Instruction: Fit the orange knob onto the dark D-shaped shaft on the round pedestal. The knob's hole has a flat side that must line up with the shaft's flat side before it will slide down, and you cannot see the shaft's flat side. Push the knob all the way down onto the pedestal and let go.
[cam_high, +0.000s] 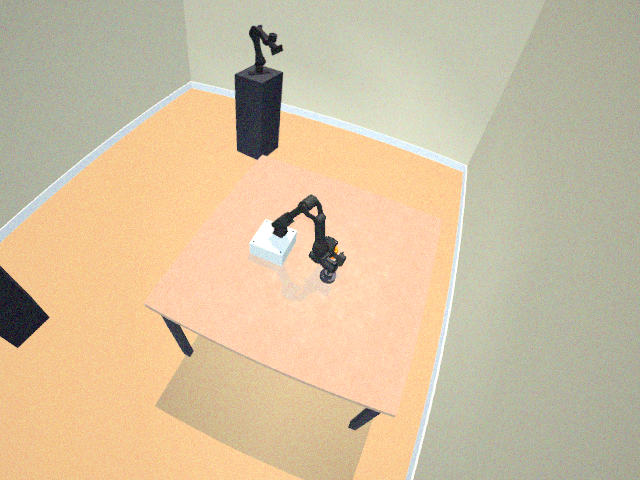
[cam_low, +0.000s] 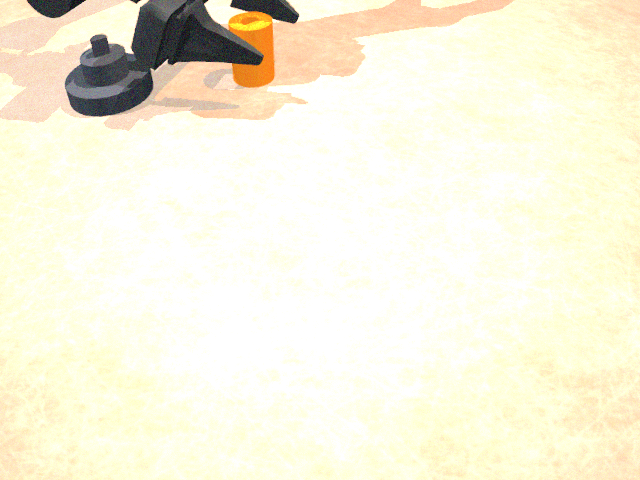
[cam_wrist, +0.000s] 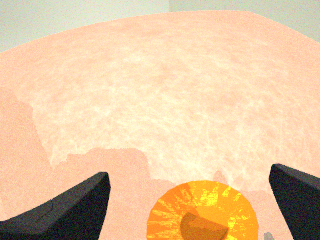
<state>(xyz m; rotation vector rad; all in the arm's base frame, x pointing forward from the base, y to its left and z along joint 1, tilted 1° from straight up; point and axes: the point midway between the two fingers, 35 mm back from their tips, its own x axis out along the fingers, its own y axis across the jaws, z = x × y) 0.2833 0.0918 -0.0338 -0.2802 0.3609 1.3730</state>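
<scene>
My gripper tip is 30 mm to the left of the orange knob, 20 mm above it and 10 mm past it. The rest, counted from my gripper tip: round pedestal: 160 mm to the right, 40 mm ahead, 20 mm below.
</scene>
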